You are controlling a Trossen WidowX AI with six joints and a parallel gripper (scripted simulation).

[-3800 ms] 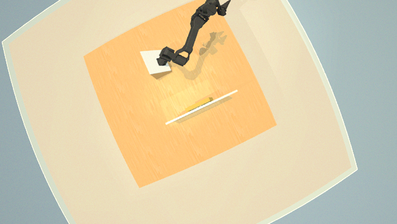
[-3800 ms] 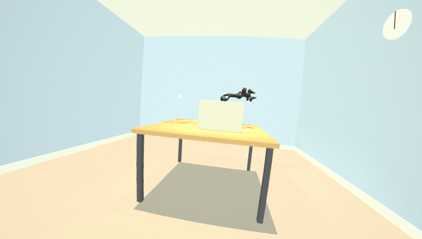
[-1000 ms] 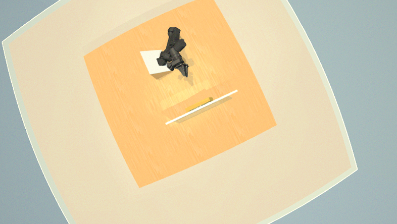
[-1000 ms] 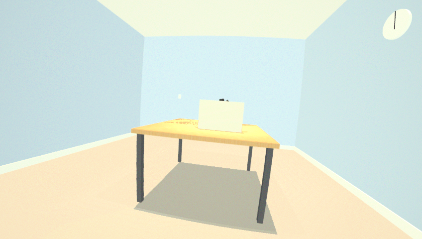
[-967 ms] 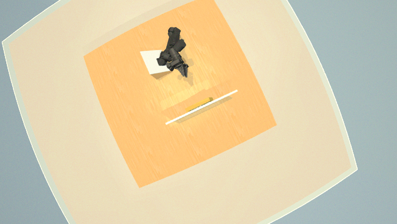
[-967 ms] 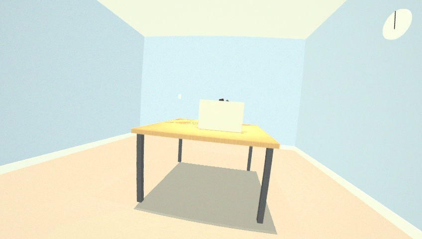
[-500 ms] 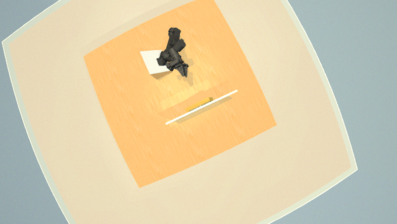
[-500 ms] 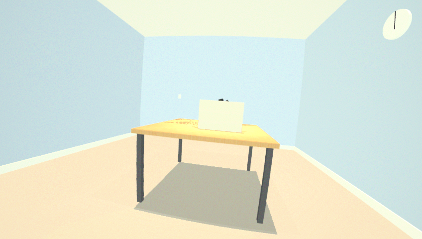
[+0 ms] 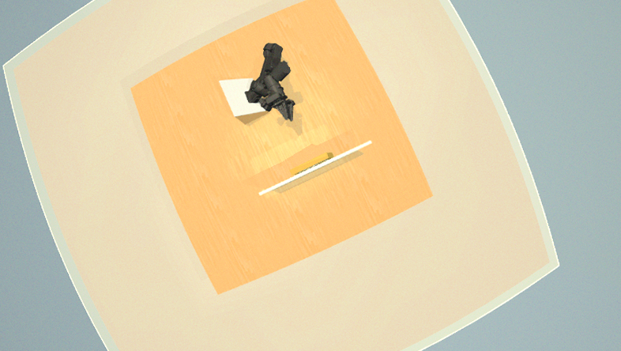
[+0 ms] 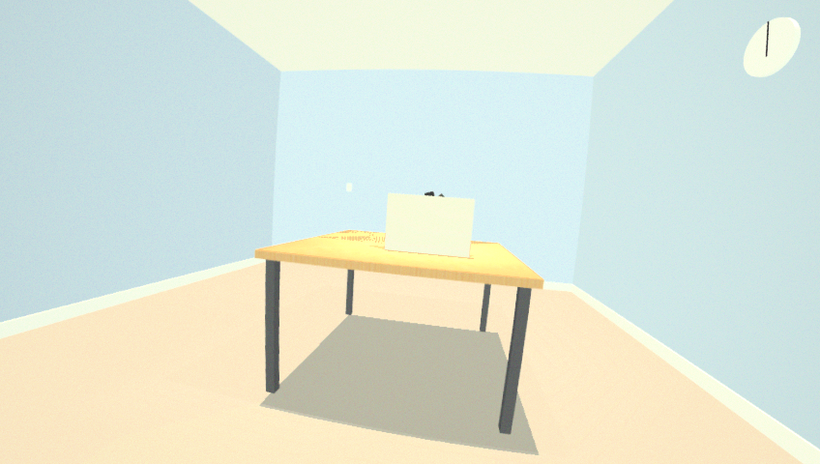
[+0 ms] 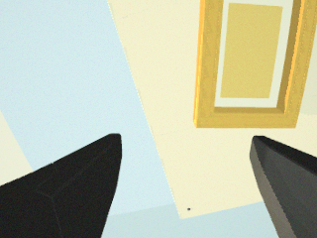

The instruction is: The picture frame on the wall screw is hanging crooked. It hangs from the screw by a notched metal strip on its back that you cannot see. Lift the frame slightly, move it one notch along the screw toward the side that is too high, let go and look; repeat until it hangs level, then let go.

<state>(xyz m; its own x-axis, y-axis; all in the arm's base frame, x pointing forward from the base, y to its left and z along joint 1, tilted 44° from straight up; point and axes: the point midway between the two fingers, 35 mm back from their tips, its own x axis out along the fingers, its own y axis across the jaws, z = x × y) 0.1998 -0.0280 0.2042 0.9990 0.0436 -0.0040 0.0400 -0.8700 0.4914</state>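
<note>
My gripper tip is 200 mm short of the picture frame, 90 mm above it and 20 mm to the right of it. Also, from my gripper tip: white wall panel: 210 mm ahead, 100 mm below, 20 mm to the left.
</note>
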